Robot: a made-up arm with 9 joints. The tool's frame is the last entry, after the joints.
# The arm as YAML. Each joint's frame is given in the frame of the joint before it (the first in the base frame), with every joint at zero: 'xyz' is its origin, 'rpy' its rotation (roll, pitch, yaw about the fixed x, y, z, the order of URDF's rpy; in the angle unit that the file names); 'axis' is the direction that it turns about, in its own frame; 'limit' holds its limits. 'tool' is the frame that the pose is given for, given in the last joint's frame.
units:
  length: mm
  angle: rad
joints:
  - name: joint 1
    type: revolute
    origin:
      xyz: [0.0, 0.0, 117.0]
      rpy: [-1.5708, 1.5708, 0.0]
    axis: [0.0, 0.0, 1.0]
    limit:
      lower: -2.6
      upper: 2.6
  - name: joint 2
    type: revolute
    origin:
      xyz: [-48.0, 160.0, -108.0]
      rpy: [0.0, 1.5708, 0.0]
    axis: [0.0, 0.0, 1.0]
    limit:
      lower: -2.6
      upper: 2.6
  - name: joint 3
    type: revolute
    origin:
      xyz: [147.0, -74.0, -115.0]
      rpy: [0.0, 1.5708, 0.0]
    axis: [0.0, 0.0, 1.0]
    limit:
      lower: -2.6
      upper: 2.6
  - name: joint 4
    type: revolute
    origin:
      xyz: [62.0, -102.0, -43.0]
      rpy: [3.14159, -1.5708, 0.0]
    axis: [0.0, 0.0, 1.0]
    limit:
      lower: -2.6
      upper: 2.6
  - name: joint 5
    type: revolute
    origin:
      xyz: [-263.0, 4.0, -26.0]
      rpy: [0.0, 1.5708, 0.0]
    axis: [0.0, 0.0, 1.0]
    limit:
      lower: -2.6
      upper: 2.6
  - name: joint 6
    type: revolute
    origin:
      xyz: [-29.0, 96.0, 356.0]
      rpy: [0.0, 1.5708, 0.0]
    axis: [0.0, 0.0, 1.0]
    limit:
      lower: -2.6
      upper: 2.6
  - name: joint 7
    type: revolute
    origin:
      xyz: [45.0, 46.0, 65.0]
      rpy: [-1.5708, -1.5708, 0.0]
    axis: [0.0, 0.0, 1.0]
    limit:
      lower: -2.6
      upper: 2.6
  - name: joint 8
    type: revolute
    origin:
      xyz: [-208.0, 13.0, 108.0]
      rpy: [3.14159, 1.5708, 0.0]
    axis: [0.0, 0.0, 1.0]
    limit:
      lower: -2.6
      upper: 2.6
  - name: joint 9
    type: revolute
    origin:
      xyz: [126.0, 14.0, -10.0]
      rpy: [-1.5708, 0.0, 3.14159]
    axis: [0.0, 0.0, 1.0]
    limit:
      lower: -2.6
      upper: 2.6
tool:
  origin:
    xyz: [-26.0, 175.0, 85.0]
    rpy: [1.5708, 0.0, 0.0]
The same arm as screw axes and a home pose.
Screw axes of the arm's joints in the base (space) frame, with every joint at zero. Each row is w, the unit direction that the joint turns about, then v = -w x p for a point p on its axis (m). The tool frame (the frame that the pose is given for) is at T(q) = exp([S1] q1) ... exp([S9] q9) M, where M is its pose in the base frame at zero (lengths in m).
S1: w 0 1 0 v -0.117 0 0
S2: w 0 0 -1 v 0.108 -0.16 0
S3: w 0 -1 0 v 0.28 0 0.086
S4: w 0 0 1 v -0.212 -0.016 0
S5: w 0 -1 0 v 0.316 0 -0.02
S6: w 0 0 -1 v 0.305 0.116 0
S7: w 1 0 0 v 0 0.28 0.26
S8: w 0 0 1 v -0.247 -0.27 0
S9: w 0 1 0 v -0.478 0 0.144
M: xyz 0.118 -0.176 0.303 (m) rpy 0 0 0 (rad, as in URDF)
Joint limits (rad, base to tool): -2.6..2.6 -2.6..2.6 -2.6..2.6 -2.6..2.6 -2.6..2.6 -2.6..2.6 -2.6..2.6 -2.6..2.6 -2.6..2.6

